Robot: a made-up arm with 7 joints.
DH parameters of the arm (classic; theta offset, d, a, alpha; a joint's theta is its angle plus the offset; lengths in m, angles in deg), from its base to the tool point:
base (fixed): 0 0.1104 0 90
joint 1: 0 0.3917 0.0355 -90
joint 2: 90 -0.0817 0.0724 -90
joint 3: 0 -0.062 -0.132 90
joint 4: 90 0.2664 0.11 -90
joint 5: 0 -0.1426 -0.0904 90
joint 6: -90 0.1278 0.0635 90
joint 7: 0 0.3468 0.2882 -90
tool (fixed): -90 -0.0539 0 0
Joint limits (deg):
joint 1: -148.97..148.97
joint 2: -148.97..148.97
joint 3: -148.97..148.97
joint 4: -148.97..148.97
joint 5: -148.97..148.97
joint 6: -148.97..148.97
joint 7: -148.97..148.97
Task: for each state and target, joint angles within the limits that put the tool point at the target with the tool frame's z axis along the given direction. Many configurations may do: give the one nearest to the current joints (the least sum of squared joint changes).
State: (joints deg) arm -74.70 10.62 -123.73 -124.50 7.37 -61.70 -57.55
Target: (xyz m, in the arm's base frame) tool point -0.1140 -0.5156 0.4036 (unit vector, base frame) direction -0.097 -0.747 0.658
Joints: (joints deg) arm -103.83 -20.31 -86.62 -142.32 26.85 -86.63 -52.91
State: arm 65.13 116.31 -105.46 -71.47 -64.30 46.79 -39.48
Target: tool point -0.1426 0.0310 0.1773 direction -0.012 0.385 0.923
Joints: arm 75.66 92.76 -101.07 -54.85 -46.67 54.03 -61.36
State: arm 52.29 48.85 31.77 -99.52 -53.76 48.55 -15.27
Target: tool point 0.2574 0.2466 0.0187 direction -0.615 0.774 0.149
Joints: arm 53.16 49.78 69.70 -61.34 -52.11 58.67 -26.32
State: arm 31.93 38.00 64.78 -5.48 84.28 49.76 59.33
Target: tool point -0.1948 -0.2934 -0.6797 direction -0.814 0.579 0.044
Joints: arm 44.58 45.95 88.16 3.46 77.38 54.03 79.71
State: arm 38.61 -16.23 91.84 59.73 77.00 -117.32 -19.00
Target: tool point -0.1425 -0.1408 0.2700 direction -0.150 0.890 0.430
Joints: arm 62.54 13.58 108.21 41.75 44.17 -148.97 -62.64
